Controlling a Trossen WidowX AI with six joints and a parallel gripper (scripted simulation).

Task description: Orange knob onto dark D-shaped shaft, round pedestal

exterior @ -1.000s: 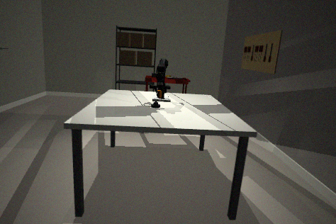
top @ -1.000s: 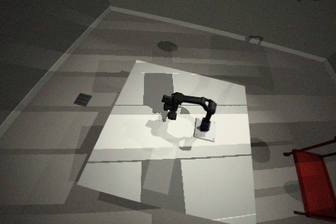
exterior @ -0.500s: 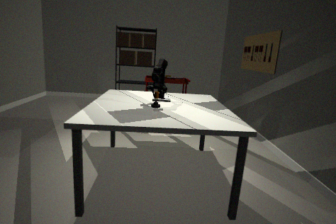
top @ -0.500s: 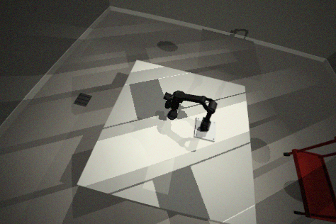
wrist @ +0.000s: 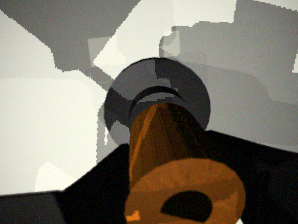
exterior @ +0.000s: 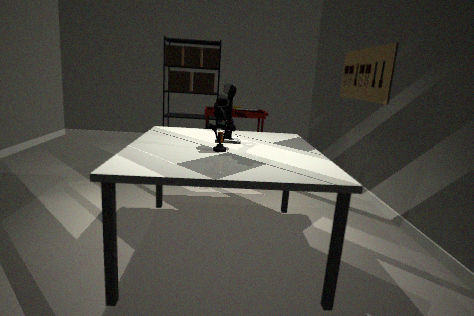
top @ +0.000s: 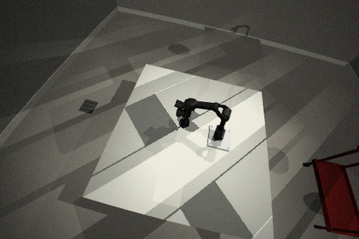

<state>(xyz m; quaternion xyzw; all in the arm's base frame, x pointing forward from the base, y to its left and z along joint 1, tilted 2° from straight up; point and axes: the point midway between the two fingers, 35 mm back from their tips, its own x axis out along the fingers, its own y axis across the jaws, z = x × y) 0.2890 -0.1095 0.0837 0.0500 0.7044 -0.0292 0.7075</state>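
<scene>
The orange knob is 2 cm above my gripper tip. Round my gripper tip: dark round pedestal: 4 cm below.
</scene>
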